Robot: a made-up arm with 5 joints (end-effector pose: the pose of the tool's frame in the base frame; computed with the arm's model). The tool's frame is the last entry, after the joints. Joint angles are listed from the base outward.
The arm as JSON. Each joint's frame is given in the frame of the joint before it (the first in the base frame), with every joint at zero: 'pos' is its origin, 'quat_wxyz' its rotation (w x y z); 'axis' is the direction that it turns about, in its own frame. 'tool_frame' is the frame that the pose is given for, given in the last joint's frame.
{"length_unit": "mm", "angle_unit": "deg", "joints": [
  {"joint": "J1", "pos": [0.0, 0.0, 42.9], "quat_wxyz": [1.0, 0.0, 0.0, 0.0], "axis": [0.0, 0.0, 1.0]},
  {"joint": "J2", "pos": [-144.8, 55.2, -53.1], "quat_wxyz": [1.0, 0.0, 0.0, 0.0], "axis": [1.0, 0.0, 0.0]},
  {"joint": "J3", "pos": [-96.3, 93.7, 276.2], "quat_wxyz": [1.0, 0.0, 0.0, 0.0], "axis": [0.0, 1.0, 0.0]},
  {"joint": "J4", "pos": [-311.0, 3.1, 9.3], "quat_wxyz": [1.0, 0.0, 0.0, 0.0], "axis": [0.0, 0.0, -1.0]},
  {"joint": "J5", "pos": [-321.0, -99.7, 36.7], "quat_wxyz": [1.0, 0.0, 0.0, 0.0], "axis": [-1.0, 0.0, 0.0]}
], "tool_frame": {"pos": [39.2, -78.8, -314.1], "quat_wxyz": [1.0, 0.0, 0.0, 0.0]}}
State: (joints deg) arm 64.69 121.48 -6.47 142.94 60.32
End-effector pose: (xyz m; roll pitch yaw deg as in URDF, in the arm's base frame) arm 0.1404 -0.6953 0.3940 173.75 27.84 -141.58
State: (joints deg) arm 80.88 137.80 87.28 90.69 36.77
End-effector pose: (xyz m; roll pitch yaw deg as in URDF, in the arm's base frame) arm 0.7716 -0.5600 -0.4393 55.98 42.89 170.92
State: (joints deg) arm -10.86 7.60 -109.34 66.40 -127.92
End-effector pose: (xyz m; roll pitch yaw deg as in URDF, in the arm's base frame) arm -0.2297 0.5397 0.0349 -122.24 -14.67 -108.74
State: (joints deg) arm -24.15 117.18 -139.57 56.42 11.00
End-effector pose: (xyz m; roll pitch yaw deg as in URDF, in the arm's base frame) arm 0.3606 -0.2343 0.1528 24.19 64.82 147.54
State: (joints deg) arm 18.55 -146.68 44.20 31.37 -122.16
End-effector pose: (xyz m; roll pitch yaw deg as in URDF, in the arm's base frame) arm -0.4592 -0.0672 -0.8184 -42.37 -51.57 28.56
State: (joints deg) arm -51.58 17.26 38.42 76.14 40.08
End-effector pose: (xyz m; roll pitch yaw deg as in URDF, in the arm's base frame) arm -0.4489 0.7958 0.6636 -74.10 25.48 -129.58
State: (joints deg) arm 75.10 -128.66 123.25 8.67 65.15
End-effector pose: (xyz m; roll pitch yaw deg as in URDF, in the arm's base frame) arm -0.8180 0.3259 -0.3148 -128.86 -39.36 -59.41
